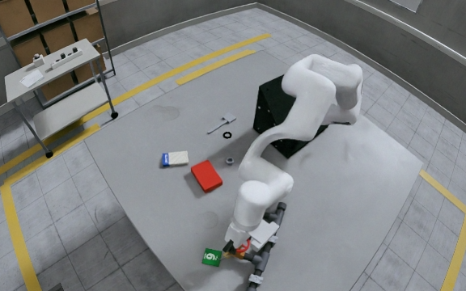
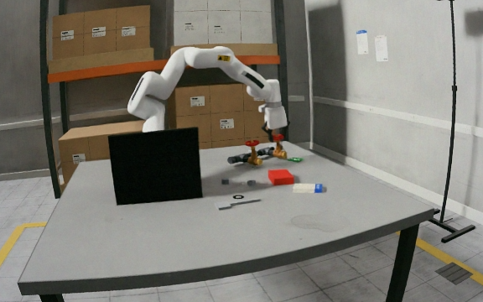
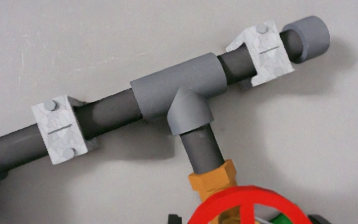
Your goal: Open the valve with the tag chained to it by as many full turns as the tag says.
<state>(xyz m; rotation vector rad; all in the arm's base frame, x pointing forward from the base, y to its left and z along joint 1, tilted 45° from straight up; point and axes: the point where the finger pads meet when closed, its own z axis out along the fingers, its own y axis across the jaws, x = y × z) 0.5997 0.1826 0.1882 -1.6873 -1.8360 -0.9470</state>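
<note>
The green tag is 7 cm ahead of my hand, 3 cm to the right of it and 11 cm below it. Round my hand: grey nut: 23 cm behind, 32 cm to the right, 11 cm below; then white-and-blue box: 5 cm behind, 47 cm to the right, 11 cm below; then red block: 11 cm behind, 32 cm to the right, 10 cm below.
</note>
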